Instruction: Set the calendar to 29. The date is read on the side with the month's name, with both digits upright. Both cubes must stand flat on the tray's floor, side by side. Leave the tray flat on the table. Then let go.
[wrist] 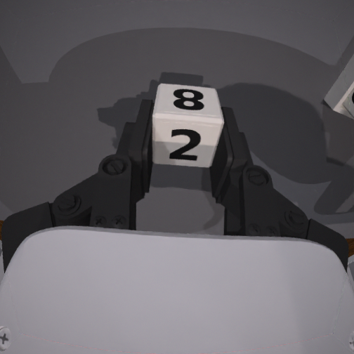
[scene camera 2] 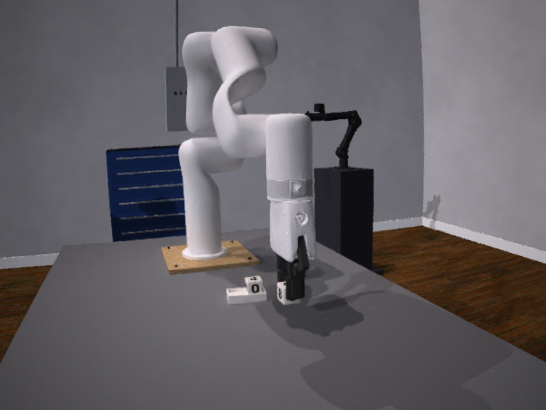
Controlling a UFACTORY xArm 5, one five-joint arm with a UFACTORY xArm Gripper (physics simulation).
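My gripper (scene camera 2: 291, 291) (wrist: 184, 124) is shut on a white cube (scene camera 2: 282, 293) (wrist: 186, 125). In the wrist view the cube shows an 8 on its upper face and a 2 on the face below it. It is right of the white tray (scene camera 2: 240, 298) (wrist: 334, 96) in the scene view, apart from it; whether it touches the table is unclear. The other white cube (scene camera 2: 254, 285) (wrist: 350, 104) stands in the tray's right part, with a 0 facing the scene camera and a partly legible digit on top. The tray's left part holds no cube. No month name is readable.
The tray is on the grey table (scene camera 2: 150, 340). Behind it is the arm's wooden base plate (scene camera 2: 182, 262). A black pedestal (scene camera 2: 356, 215) with a small black arm (scene camera 2: 348, 135) stands beyond the table, and a blue cabinet (scene camera 2: 145, 195) stands at the back left.
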